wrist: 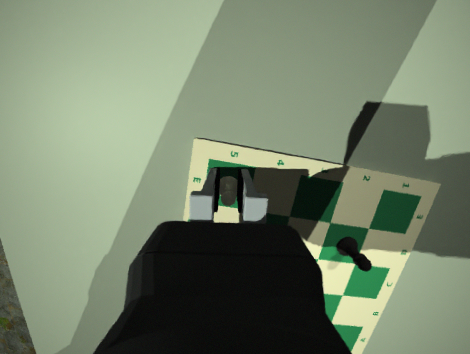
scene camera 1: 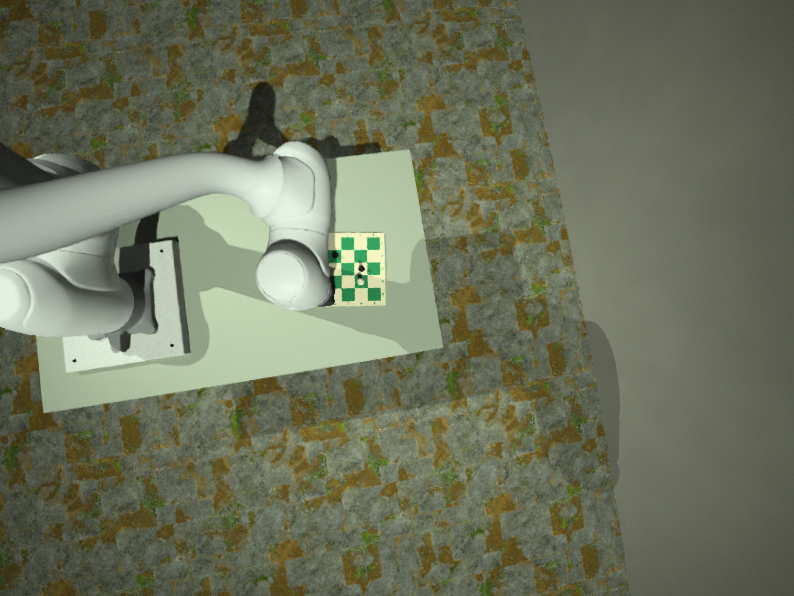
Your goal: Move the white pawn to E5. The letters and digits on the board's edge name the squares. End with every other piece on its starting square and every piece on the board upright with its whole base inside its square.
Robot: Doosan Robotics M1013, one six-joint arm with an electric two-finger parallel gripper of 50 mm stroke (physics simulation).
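Frame: origin at the arm's base, x down, y left, z ahead, level; metres.
Where they show: gripper, fingertip midpoint: [wrist: 228, 181]; arm's base, link origin: [scene camera 1: 123, 304].
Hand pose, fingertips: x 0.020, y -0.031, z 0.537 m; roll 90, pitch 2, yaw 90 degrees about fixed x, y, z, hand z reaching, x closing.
Things, the pixels of their top centre, and the offset from my fingertips. Level surfaces: height alone.
- board, top centre: [wrist: 293, 273] [scene camera 1: 347, 269] dx +0.004, dy +0.070, dz +0.087 m
- white pawn, top centre: [wrist: 228, 201] dx -0.029, dy +0.000, dz +0.005 m
- black piece, top centre: [wrist: 368, 268] [scene camera 1: 333, 252] dx -0.028, dy +0.114, dz +0.053 m
- dark piece, top centre: [scene camera 1: 360, 267] dx -0.028, dy +0.066, dz +0.126 m
- pale piece, top centre: [scene camera 1: 359, 279] dx -0.040, dy +0.029, dz +0.120 m
- pale table, surface height: dx +0.010 m
The board [scene camera 1: 360, 243] [wrist: 357, 200] lies on the pale table, and its left part is hidden by the arm in the scene view. In the wrist view my gripper [wrist: 228, 181] is shut on the white pawn [wrist: 228, 189], which looks upright in shadow over the green E5 square at the board's corner. Whether its base touches the board or lies fully inside E5 I cannot tell. In the scene view the arm hides the gripper and this pawn. A black piece [scene camera 1: 334, 254] [wrist: 347, 245] stands on D2.
In the scene view another dark piece [scene camera 1: 361, 268] and a pale piece [scene camera 1: 360, 280] stand close together on neighbouring squares towards the board's right side. The arm's shadow falls across the pale table [scene camera 1: 371, 186] and part of the board. The robot's base plate [scene camera 1: 168, 301] is at the left.
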